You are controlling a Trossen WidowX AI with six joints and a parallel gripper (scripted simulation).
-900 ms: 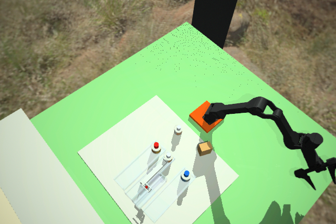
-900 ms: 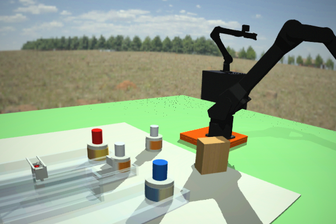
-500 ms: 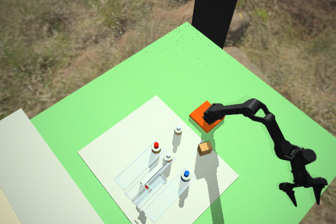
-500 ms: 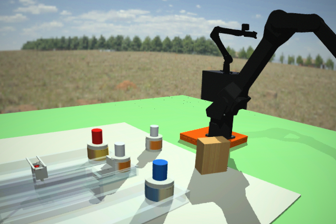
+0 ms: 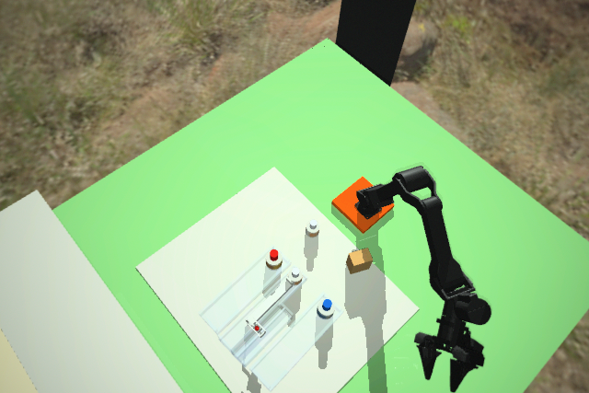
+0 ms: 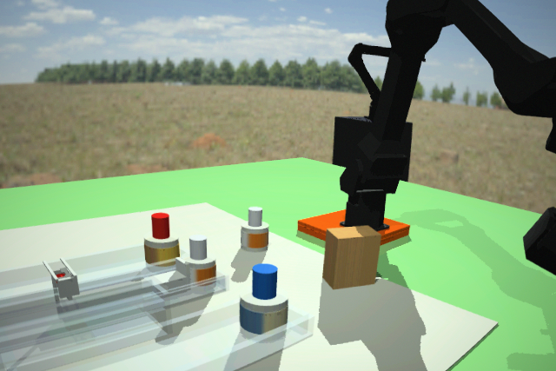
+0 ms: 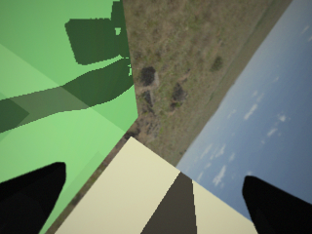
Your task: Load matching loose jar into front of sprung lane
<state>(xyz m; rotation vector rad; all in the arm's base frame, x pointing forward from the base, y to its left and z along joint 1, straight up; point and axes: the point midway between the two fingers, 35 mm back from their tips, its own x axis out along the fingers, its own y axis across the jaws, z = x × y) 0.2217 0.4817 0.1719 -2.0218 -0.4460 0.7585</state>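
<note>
Right now my gripper tip is 18 cm short of the pusher plate, 40 cm to the left of it and 13 cm above it.
</note>
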